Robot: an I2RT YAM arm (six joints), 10 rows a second.
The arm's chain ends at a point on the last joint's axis. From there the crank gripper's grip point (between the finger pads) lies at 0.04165 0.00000 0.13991 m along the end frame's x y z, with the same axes.
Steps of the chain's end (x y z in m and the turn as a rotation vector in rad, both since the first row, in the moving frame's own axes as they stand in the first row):
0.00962, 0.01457, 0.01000, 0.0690, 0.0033, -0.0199
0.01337, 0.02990, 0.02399, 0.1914, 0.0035, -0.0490
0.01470, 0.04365, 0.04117, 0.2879, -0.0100, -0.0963
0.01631, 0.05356, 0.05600, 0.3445, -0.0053, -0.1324
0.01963, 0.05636, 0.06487, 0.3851, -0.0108, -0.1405
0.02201, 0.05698, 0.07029, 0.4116, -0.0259, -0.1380
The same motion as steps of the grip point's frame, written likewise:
0.00998, 0.00410, 0.00950, 0.0690, 0.0033, -0.0199
0.01315, 0.00127, 0.02110, 0.1914, 0.0035, -0.0490
0.01120, 0.00004, 0.03525, 0.2879, -0.0100, -0.0963
0.01207, 0.00107, 0.04707, 0.3445, -0.0053, -0.1324
0.01402, -0.00169, 0.05396, 0.3851, -0.0108, -0.1405
0.01418, -0.00435, 0.05846, 0.4116, -0.0259, -0.1380

